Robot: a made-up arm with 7 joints. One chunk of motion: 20 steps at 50 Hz.
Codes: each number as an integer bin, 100 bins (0 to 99) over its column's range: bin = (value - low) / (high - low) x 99, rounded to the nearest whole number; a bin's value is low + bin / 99 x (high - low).
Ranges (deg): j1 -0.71..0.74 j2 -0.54..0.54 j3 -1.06..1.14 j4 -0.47..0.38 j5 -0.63..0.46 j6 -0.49..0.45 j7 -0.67..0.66
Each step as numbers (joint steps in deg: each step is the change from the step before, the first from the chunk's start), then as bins.
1 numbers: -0.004 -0.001 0.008 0.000 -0.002 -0.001 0.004
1 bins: 48 49 48 55 57 52 50
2 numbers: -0.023 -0.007 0.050 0.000 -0.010 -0.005 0.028
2 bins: 47 49 50 55 56 51 52
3 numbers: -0.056 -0.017 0.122 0.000 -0.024 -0.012 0.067
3 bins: 45 48 53 55 55 50 55
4 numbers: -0.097 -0.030 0.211 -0.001 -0.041 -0.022 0.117
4 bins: 42 47 57 55 53 49 59
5 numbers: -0.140 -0.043 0.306 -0.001 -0.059 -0.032 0.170
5 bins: 39 46 61 55 52 48 63
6 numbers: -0.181 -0.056 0.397 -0.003 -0.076 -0.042 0.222
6 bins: 36 44 66 54 50 47 66
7 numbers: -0.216 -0.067 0.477 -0.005 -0.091 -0.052 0.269
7 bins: 34 43 69 54 49 46 70
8 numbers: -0.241 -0.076 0.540 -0.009 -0.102 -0.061 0.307
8 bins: 32 43 72 54 48 45 73
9 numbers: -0.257 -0.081 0.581 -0.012 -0.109 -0.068 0.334
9 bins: 31 42 74 53 47 44 75
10 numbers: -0.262 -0.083 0.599 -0.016 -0.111 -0.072 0.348
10 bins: 31 42 75 53 47 44 76
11 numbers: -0.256 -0.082 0.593 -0.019 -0.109 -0.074 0.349
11 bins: 31 42 74 53 47 44 76
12 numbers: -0.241 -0.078 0.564 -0.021 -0.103 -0.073 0.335
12 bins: 32 42 73 52 48 44 75
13 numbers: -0.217 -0.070 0.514 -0.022 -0.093 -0.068 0.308
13 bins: 34 43 71 52 49 44 73
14 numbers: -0.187 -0.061 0.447 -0.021 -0.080 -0.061 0.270
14 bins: 36 44 68 52 50 45 70
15 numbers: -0.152 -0.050 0.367 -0.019 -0.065 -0.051 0.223
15 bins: 38 45 64 53 51 46 66
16 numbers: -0.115 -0.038 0.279 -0.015 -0.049 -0.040 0.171
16 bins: 41 46 60 53 53 47 63
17 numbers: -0.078 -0.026 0.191 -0.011 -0.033 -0.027 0.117
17 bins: 43 47 56 53 54 49 59
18 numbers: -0.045 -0.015 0.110 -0.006 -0.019 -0.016 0.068
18 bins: 45 48 53 54 55 50 55
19 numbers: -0.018 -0.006 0.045 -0.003 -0.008 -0.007 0.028
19 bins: 47 49 50 54 56 51 52
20 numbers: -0.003 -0.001 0.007 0.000 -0.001 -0.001 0.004
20 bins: 48 49 48 55 57 52 50
